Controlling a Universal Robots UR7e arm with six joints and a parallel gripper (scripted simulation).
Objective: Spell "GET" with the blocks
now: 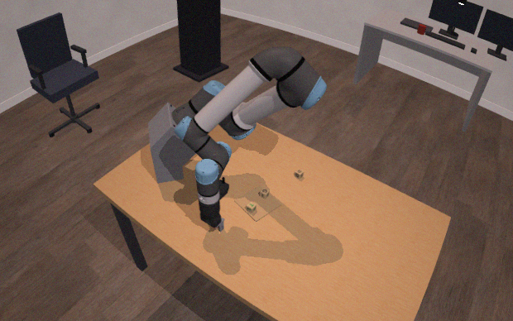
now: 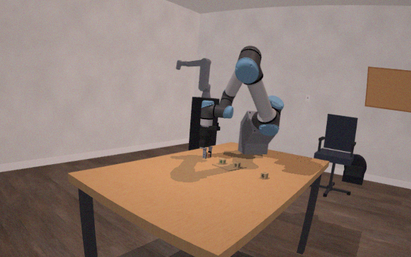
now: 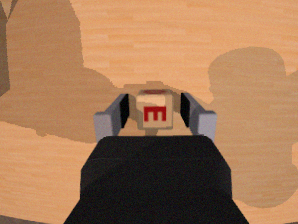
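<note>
Now: the thin tan mat 210 mm to the left of my hand, 40 mm ahead of it and 20 mm below it. Also, from my hand: block 450 mm to the left, 70 mm ahead.
</note>
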